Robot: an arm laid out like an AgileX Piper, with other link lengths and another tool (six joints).
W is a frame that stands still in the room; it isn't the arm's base.
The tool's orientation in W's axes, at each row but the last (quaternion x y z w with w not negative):
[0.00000, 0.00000, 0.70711, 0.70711]
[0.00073, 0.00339, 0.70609, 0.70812]
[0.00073, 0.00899, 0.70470, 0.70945]
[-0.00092, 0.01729, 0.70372, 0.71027]
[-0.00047, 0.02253, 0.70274, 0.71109]
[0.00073, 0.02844, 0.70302, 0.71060]
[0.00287, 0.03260, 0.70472, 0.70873]
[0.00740, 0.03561, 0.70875, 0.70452]
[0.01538, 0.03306, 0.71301, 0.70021]
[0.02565, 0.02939, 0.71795, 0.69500]
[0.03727, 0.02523, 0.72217, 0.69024]
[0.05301, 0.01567, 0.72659, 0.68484]
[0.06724, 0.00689, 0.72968, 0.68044]
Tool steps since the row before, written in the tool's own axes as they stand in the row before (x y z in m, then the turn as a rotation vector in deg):
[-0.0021, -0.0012, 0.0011, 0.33, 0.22, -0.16]
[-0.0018, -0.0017, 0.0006, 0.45, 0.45, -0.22]
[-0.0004, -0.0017, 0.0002, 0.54, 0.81, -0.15]
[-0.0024, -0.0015, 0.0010, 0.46, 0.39, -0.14]
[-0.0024, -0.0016, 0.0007, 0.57, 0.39, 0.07]
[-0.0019, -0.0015, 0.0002, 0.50, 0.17, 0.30]
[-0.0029, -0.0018, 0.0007, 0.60, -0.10, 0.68]
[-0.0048, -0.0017, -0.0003, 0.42, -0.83, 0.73]
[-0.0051, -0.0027, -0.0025, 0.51, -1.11, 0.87]
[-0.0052, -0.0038, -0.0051, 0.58, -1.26, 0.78]
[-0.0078, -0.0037, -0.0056, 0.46, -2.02, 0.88]
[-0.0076, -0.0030, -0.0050, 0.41, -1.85, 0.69]
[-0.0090, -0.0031, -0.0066, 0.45, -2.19, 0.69]
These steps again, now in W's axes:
[0.0012, -0.0021, 0.0011, -0.22, 0.33, -0.16]
[0.0017, -0.0018, 0.0006, -0.45, 0.45, -0.22]
[0.0017, -0.0004, 0.0002, -0.81, 0.54, -0.15]
[0.0015, -0.0024, 0.0010, -0.39, 0.46, -0.14]
[0.0016, -0.0024, 0.0007, -0.38, 0.58, 0.06]
[0.0015, -0.0019, 0.0002, -0.15, 0.51, 0.29]
[0.0018, -0.0029, 0.0007, 0.14, 0.63, 0.65]
[0.0017, -0.0048, -0.0002, 0.87, 0.45, 0.66]
[0.0026, -0.0051, -0.0026, 1.16, 0.55, 0.78]
[0.0036, -0.0051, -0.0054, 1.30, 0.63, 0.68]
[0.0035, -0.0075, -0.0061, 2.07, 0.54, 0.71]
[0.0029, -0.0071, -0.0057, 1.88, 0.49, 0.53]
[0.0030, -0.0082, -0.0077, 2.22, 0.55, 0.50]

